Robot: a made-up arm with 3 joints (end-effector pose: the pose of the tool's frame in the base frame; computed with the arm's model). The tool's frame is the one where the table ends.
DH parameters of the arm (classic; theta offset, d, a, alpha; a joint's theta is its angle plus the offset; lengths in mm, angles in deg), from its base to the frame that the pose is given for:
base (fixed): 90 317.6 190.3 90
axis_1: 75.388 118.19 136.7 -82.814
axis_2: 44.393 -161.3 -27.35 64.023
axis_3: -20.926 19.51 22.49 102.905
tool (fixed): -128.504 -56.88 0 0
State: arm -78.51 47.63 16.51
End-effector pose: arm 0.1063 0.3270 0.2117 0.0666 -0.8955 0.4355 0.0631
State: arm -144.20 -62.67 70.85
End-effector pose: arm 0.0940 0.1293 0.2056 0.0295 -0.3559 0.9046 -0.2329
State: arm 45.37 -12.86 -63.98
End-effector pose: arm 0.1133 0.2381 0.5571 0.2399 -0.1371 0.9039 0.3266
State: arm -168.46 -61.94 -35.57
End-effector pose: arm 0.1330 0.0425 0.1659 0.1447 -0.1063 -0.2860 0.9413
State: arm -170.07 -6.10 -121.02
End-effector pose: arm 0.1422 -0.0257 0.1730 0.0028 0.0125 0.3511 0.9363
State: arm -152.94 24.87 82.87
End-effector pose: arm 0.1690 0.1060 0.1744 0.5185 0.5539 -0.6209 -0.1968
